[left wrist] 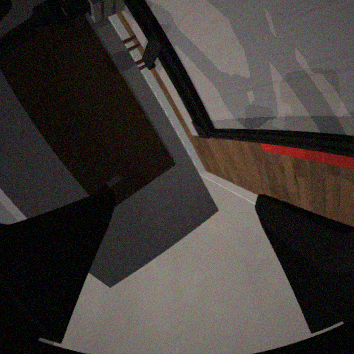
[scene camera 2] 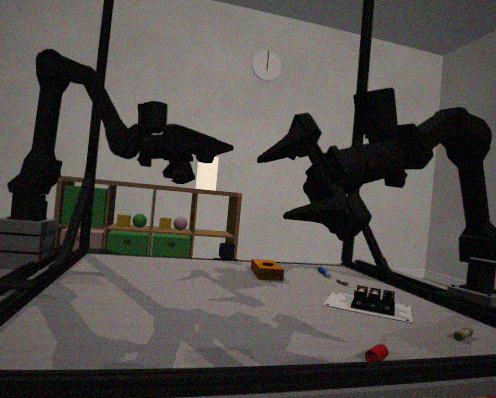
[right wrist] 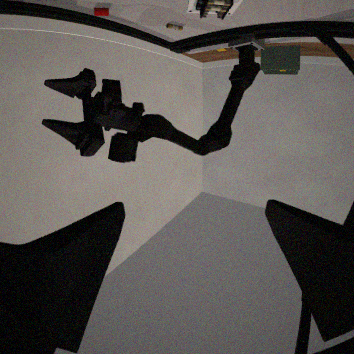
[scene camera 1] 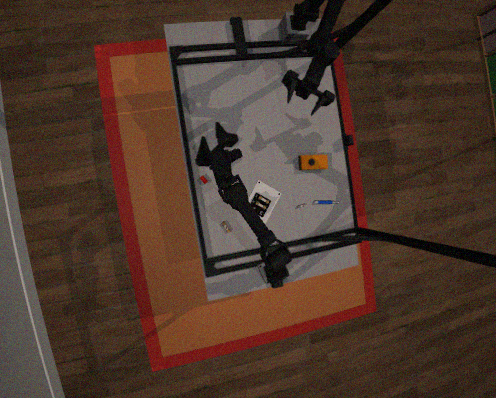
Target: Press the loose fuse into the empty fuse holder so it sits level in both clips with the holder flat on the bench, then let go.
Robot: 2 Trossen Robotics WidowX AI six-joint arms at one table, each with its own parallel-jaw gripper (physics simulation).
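Places are measured from the left arm's base along level axes (x ahead, y left, z up), in centimetres.
Pixels of known places: left gripper, fingertip midpoint: [left wrist: 187, 199] [scene camera 2: 270, 186] [right wrist: 42, 100] [scene camera 1: 209, 129]; right gripper, fingertip midpoint: [scene camera 2: 225, 144] [right wrist: 196, 208] [scene camera 1: 299, 109]; left arm's base, origin of the base link: [scene camera 2: 479, 289] [right wrist: 246, 47]; right arm's base, origin of the base link: [left wrist: 85, 1] [scene camera 2: 27, 219] [scene camera 1: 297, 23].
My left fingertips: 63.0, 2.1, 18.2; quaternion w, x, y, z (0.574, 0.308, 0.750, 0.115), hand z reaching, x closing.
Ahead of a thing's pixels: the offset from my left fingertips to its top centre, as dx, dy, dz. "spot": to the spot under its first point.
A small tan loose fuse @(-37.2, +8.0, -20.9) [scene camera 1: 226, 226] [scene camera 2: 463, 333] [right wrist: 174, 26] lies on the bench, apart from the holder. The black fuse holder @(-34.9, -9.5, -19.0) [scene camera 1: 261, 204] [scene camera 2: 373, 300] [right wrist: 216, 7] sits on a white board @(spot: -32.8, -16.2, -22.1) [scene camera 1: 270, 194] [scene camera 2: 340, 302]. Tan fuses show in two of its positions; the one at the right in scene camera 2 looks dark and empty. My left gripper [scene camera 1: 210, 132] [scene camera 2: 271, 189] [left wrist: 187, 199] [right wrist: 42, 100] is open, high above the bench; its arm partly covers the board in scene camera 1. My right gripper [scene camera 1: 301, 108] [scene camera 2: 212, 162] [right wrist: 196, 208] is open and raised.
A red cylinder @(-14.7, +8.0, -20.5) [scene camera 1: 203, 179] [scene camera 2: 376, 353] [right wrist: 101, 11] lies near the bench edge. An orange box @(-27.9, -40.5, -18.9) [scene camera 1: 321, 162] [scene camera 2: 267, 272], a blue-handled tool @(-48.0, -40.1, -20.9) [scene camera 1: 325, 202] [scene camera 2: 323, 271] and a small grey piece @(-43.7, -27.2, -21.3) [scene camera 1: 300, 205] [scene camera 2: 342, 282] lie beyond the board. A black frame [scene camera 2: 200, 377] borders the bench.
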